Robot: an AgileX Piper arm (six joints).
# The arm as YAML. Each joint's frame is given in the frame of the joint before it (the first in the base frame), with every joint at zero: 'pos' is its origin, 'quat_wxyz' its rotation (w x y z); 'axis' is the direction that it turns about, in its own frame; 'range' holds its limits. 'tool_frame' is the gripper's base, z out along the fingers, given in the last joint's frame.
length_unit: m
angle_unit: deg
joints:
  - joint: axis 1
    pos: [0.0, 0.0, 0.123]
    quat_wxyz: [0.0, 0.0, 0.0, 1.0]
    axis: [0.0, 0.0, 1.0]
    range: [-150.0, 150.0]
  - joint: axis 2
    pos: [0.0, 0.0, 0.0]
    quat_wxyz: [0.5, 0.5, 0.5, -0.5]
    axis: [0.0, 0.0, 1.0]
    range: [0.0, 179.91]
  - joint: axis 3
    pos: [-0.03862, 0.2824, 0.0]
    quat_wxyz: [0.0, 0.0, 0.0, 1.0]
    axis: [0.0, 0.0, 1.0]
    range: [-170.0, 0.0]
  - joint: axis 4
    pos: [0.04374, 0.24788, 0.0]
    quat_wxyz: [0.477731, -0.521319, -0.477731, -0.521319]
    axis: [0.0, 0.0, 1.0]
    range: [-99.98, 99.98]
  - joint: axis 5
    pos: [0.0, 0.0, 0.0]
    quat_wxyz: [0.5, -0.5, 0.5, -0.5]
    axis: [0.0, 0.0, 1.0]
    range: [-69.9, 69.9]
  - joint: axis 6
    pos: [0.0, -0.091, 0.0]
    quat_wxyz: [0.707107, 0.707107, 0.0, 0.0]
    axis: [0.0, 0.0, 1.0]
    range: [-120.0, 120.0]
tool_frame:
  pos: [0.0, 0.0, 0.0]
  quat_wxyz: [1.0, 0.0, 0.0, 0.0]
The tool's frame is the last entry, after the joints.
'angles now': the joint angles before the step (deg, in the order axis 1, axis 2, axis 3, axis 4, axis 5, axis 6). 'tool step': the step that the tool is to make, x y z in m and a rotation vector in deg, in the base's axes. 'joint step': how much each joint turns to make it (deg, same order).
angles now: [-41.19, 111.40, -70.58, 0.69, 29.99, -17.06]
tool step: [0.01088, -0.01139, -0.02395, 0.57, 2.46, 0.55]
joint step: [0.00, 5.63, -3.56, -1.76, 0.16, 0.54]
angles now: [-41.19, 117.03, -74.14, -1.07, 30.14, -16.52]
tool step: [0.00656, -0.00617, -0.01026, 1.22, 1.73, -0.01]
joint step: [0.00, 3.04, -3.01, -0.33, 2.08, 0.19]
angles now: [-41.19, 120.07, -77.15, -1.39, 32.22, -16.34]
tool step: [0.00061, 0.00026, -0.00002, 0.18, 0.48, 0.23]
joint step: [0.11, 0.14, -0.33, -0.21, 0.66, 0.00]
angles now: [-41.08, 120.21, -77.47, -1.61, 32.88, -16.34]
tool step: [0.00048, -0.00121, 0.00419, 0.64, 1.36, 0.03]
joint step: [0.00, 0.04, -1.40, -0.54, 2.81, 0.24]
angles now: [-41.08, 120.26, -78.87, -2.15, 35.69, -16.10]
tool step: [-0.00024, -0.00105, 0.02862, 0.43, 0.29, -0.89]
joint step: [-0.11, -2.58, -2.92, 0.10, 6.02, 0.57]
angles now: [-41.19, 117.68, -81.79, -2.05, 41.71, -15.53]
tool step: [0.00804, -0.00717, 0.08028, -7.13, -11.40, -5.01]
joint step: [0.00, -6.50, -6.68, -0.12, 0.04, 5.53]
